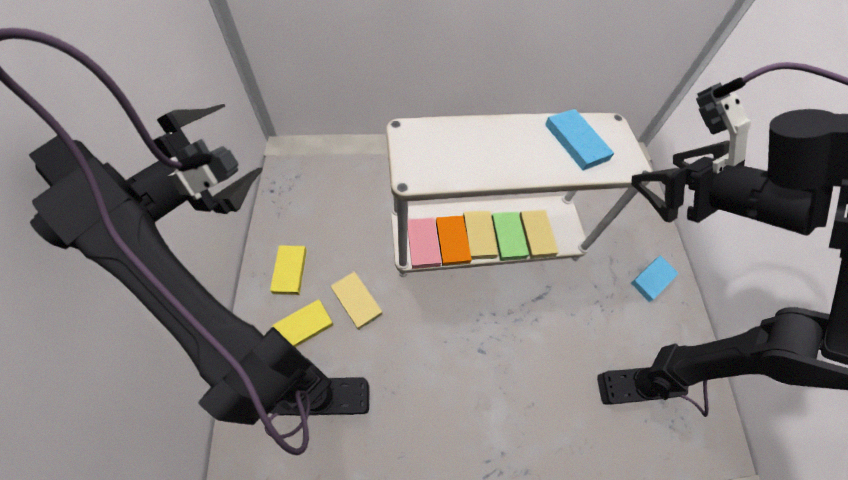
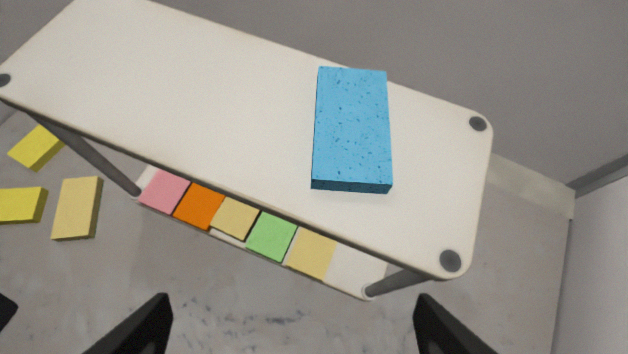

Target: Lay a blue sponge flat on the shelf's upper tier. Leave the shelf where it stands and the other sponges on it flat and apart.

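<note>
A blue sponge [image 1: 579, 138] [image 2: 352, 127] lies flat on the shelf's upper tier [image 1: 470, 154] [image 2: 210, 95], toward its right end and slightly angled. On the lower tier, pink [image 1: 423, 242] [image 2: 165, 191], orange [image 1: 453, 239] [image 2: 200, 206], tan [image 1: 480, 234] [image 2: 236, 218], green [image 1: 509, 235] [image 2: 271, 237] and another tan sponge [image 1: 539, 233] [image 2: 311, 252] lie flat in a close row. My right gripper [image 1: 654, 169] [image 2: 295, 304] is open and empty, near the shelf's right end, away from the blue sponge. My left gripper [image 1: 242, 137] is open and empty, left of the shelf.
A second blue sponge [image 1: 654, 278] lies on the floor right of the shelf. Two yellow sponges [image 1: 288, 269] [image 1: 303, 322] and a tan sponge [image 1: 356, 299] lie on the floor at the left. Grey-white walls stand behind and at both sides.
</note>
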